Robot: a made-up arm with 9 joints. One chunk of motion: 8 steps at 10 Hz.
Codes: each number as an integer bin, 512 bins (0 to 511) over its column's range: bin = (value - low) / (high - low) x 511, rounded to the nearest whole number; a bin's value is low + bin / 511 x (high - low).
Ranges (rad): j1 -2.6..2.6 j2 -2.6..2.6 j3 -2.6..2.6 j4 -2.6..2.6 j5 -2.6..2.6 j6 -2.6..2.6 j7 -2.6..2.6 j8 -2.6..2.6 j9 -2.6..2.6
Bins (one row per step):
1: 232 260 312 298 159 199 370 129 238
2: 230 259 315 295 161 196 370 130 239
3: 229 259 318 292 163 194 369 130 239
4: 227 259 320 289 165 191 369 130 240
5: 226 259 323 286 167 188 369 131 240
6: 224 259 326 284 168 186 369 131 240
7: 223 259 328 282 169 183 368 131 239
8: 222 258 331 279 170 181 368 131 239
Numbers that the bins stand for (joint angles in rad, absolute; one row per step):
1: -0.2391 0.0458 0.5750 0.4325 -0.9820 -0.5750 1.1652 -1.2873 -0.1781
2: -0.2595 0.0356 0.6055 0.4020 -0.9616 -0.6055 1.1652 -1.2771 -0.1679
3: -0.2697 0.0356 0.6360 0.3714 -0.9413 -0.6258 1.1550 -1.2771 -0.1679
4: -0.2900 0.0356 0.6564 0.3409 -0.9209 -0.6564 1.1550 -1.2771 -0.1577
5: -0.3002 0.0356 0.6869 0.3104 -0.9006 -0.6869 1.1550 -1.2669 -0.1577
6: -0.3205 0.0356 0.7174 0.2900 -0.8904 -0.7072 1.1550 -1.2669 -0.1577
7: -0.3307 0.0356 0.7378 0.2697 -0.8802 -0.7378 1.1448 -1.2669 -0.1679
8: -0.3409 0.0254 0.7683 0.2391 -0.8701 -0.7581 1.1448 -1.2669 -0.1679

